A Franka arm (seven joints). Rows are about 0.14 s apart.
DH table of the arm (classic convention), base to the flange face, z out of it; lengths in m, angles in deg. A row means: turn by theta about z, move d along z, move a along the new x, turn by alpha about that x. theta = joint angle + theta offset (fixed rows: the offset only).
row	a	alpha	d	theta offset
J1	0	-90	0.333	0
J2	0	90	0	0
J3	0.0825	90	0.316	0
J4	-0.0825	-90	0	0
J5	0	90	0.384	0
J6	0.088	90	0	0
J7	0	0	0.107	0
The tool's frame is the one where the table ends.
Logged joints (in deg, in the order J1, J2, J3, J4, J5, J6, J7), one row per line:
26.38 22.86 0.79 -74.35 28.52 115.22 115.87
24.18 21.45 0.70 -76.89 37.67 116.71 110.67
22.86 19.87 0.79 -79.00 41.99 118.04 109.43
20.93 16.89 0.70 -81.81 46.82 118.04 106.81
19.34 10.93 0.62 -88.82 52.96 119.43 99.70
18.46 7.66 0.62 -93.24 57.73 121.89 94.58
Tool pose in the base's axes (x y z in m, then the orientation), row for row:
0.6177 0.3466 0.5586 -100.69 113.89 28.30
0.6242 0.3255 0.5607 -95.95 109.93 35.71
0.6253 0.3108 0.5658 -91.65 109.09 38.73
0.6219 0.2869 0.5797 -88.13 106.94 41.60
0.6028 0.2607 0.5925 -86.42 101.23 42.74
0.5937 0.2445 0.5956 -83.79 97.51 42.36
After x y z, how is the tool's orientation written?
As a rotation vector, in degrees.
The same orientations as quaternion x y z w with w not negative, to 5 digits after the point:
-0.63527 0.71856 0.17855 0.21959
-0.61728 0.70722 0.22974 0.25696
-0.59615 0.70960 0.25193 0.27858
-0.58042 0.70430 0.27398 0.30333
-0.58053 0.68002 0.28711 0.34370
-0.57263 0.66639 0.28949 0.37975

